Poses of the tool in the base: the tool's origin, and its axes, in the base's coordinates. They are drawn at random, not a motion.
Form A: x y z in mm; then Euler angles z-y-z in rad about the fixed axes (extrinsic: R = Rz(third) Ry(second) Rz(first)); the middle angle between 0 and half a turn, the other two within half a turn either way.
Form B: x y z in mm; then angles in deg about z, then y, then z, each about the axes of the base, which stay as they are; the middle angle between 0 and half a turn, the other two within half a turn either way. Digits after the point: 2 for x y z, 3 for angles.
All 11 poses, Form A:
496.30, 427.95, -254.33, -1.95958, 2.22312, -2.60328
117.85, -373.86, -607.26, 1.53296, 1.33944, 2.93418
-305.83, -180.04, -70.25, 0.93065, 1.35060, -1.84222
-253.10, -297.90, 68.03, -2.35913, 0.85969, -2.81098
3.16, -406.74, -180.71, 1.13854, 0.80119, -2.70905
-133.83, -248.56, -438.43, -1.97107, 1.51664, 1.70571
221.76, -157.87, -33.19, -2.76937, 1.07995, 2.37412
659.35, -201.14, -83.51, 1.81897, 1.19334, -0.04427
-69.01, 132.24, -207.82, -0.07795, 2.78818, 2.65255
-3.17, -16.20, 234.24, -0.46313, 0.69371, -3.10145
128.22, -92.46, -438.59, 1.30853, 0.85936, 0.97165
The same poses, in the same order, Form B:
496.30, 427.95, -254.33, -112.276, 127.375, -149.157
117.85, -373.86, -607.26, 87.832, 76.744, 168.116
-305.83, -180.04, -70.25, 53.322, 77.384, -105.551
-253.10, -297.90, 68.03, -135.168, 49.257, -161.057
3.16, -406.74, -180.71, 65.234, 45.905, -155.217
-133.83, -248.56, -438.43, -112.934, 86.897, 97.730
221.76, -157.87, -33.19, -158.673, 61.877, 136.027
659.35, -201.14, -83.51, 104.219, 68.373, -2.536
-69.01, 132.24, -207.82, -4.466, 159.751, 151.980
-3.17, -16.20, 234.24, -26.535, 39.747, -177.700
128.22, -92.46, -438.59, 74.973, 49.238, 55.671

